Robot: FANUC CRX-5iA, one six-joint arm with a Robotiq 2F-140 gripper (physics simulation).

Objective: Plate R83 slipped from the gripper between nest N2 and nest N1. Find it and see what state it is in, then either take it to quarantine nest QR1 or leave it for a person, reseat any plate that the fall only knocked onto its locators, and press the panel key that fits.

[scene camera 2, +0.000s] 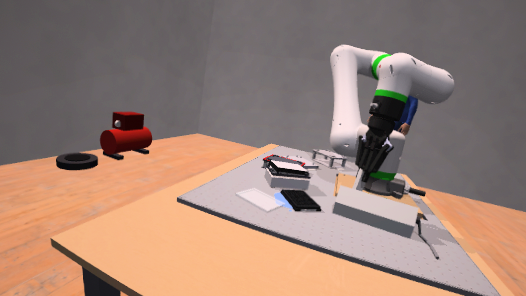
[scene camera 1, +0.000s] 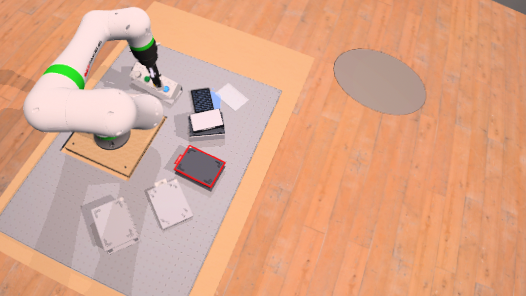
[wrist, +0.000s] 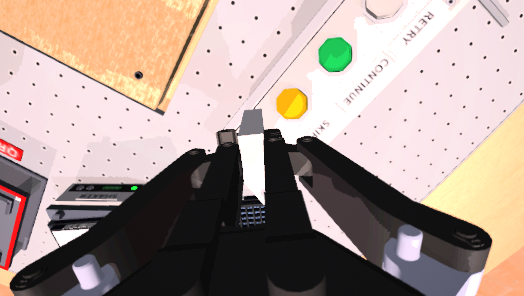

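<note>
My gripper is shut and points down at the key panel. A pale bar shows between its fingertips. The blue key is beside the tips; the yellow key and green key show in the wrist view. A dark well plate lies on the table; its label cannot be read. A blue patch and a clear lid lie beside it. A white-topped plate sits slightly skewed on the shaker. Red-edged nest QR1 stands beyond.
Two pale nests stand past QR1. The arm's wooden base board is near the panel. A person in blue is partly hidden behind the arm. A red compressor and a black ring are on the floor.
</note>
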